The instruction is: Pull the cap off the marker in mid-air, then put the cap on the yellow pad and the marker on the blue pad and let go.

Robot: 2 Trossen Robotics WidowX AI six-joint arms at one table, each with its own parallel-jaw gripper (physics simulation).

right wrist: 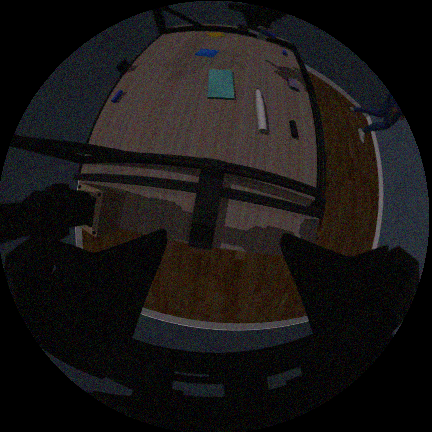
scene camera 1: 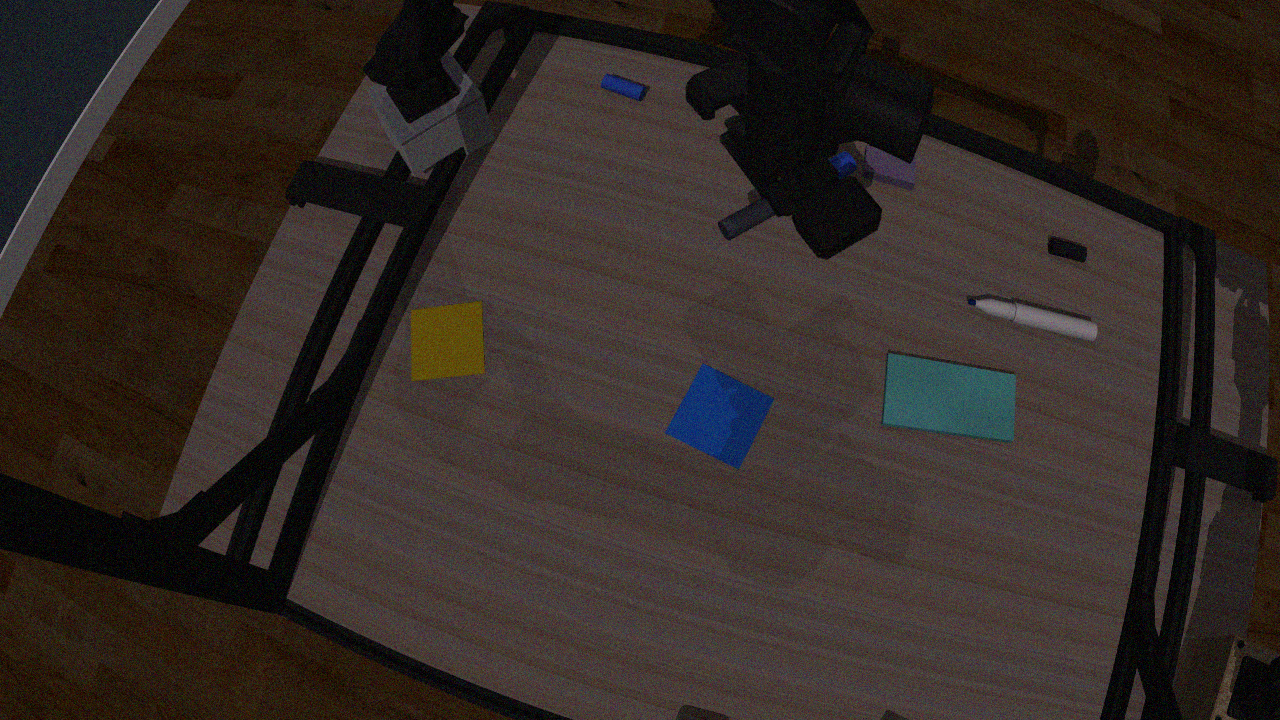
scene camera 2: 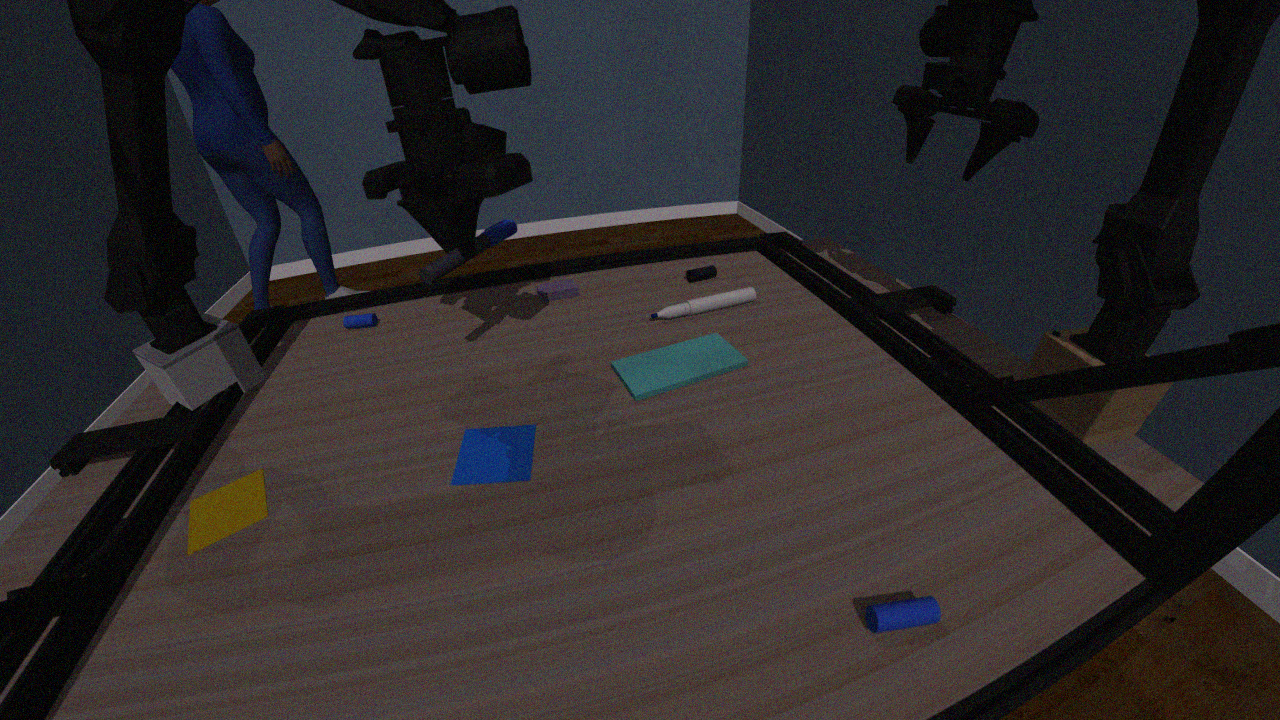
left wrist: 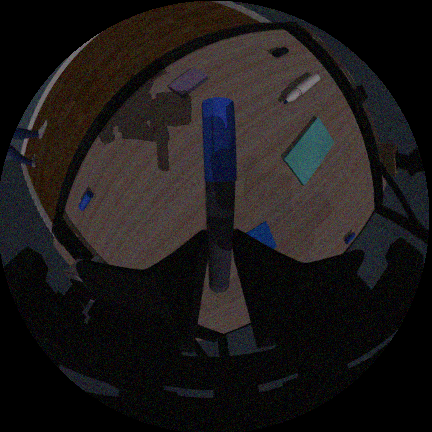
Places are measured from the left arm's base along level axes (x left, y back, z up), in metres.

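Pixels of known places: left gripper, fingertip midpoint: [right wrist: 251,27] [scene camera 1: 774,204] [scene camera 2: 462,257] [left wrist: 219,234]; right gripper, fingertip midpoint: [right wrist: 225,237] [scene camera 2: 935,171]; left arm's base at its link origin: [scene camera 1: 422,91] [scene camera 2: 184,336] [left wrist: 81,288]; right arm's base at its link origin: [right wrist: 85,208] [scene camera 1: 1255,693] [scene camera 2: 1110,351] [left wrist: 396,159].
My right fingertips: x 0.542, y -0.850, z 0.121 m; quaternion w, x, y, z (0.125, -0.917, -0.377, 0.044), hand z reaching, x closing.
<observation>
For each thing: its middle in the pictures, then the offset to it from my right fingertips.
- marker at the middle of its body: [left wrist: 219,214] [scene camera 1: 789,194] [scene camera 2: 471,249] [right wrist: 255,28] dx -0.349, dy +0.496, dz -0.055 m
- blue cap at the middle of its body: [left wrist: 217,139] [scene camera 1: 830,171] [scene camera 2: 498,232] dx -0.302, dy +0.494, dz -0.053 m
- yellow pad at the middle of its body: [scene camera 1: 446,340] [scene camera 2: 227,508] [right wrist: 215,33] dx -0.652, dy +0.618, dz -0.209 m
- blue pad at the middle of its body: [scene camera 1: 720,415] [scene camera 2: 495,453] [left wrist: 256,243] [right wrist: 206,52] dx -0.478, dy +0.406, dz -0.209 m
- white pen at the middle of its body: [scene camera 1: 1033,317] [scene camera 2: 704,304] [left wrist: 302,87] [right wrist: 259,106] dx -0.133, dy +0.288, dz -0.198 m
- black cylinder at the middle of its body: [scene camera 1: 1067,250] [scene camera 2: 701,274] [left wrist: 280,51] [right wrist: 293,128] dx -0.029, dy +0.320, dz -0.198 m
- teal block at the middle of its body: [scene camera 1: 952,399] [scene camera 2: 679,363] [left wrist: 311,148] [right wrist: 220,82] dx -0.276, dy +0.280, dz -0.205 m
- lilac block at the middle of its body: [scene camera 1: 889,167] [scene camera 2: 557,290] [left wrist: 188,81] [right wrist: 292,83] dx -0.155, dy +0.520, dz -0.201 m
My left gripper [scene camera 2: 460,253] [left wrist: 219,234] is shut on the dark grey barrel of the marker [scene camera 1: 745,218] [scene camera 2: 440,266] [left wrist: 220,205], high above the table's far part. The blue cap [scene camera 1: 842,162] [scene camera 2: 499,231] [left wrist: 219,140] is on the marker, which is tilted, cap end up in scene camera 2. My right gripper [scene camera 2: 938,170] [right wrist: 225,237] is open and empty, raised at the right in scene camera 2, far from the marker. The yellow pad [scene camera 1: 447,341] [scene camera 2: 228,512] [right wrist: 216,34] lies at the left, the blue pad [scene camera 1: 720,416] [scene camera 2: 494,454] [left wrist: 262,237] nearer the middle.
A white pen [scene camera 1: 1038,318] [scene camera 2: 707,303] and a black cylinder [scene camera 1: 1066,248] [scene camera 2: 700,273] lie beyond a teal block [scene camera 1: 948,396] [scene camera 2: 678,365]. A lilac block [scene camera 1: 891,170] [scene camera 2: 559,289] lies at the far edge. Blue cylinders lie far left [scene camera 1: 622,86] and near right [scene camera 2: 904,614]. Dark rails frame the table.
</observation>
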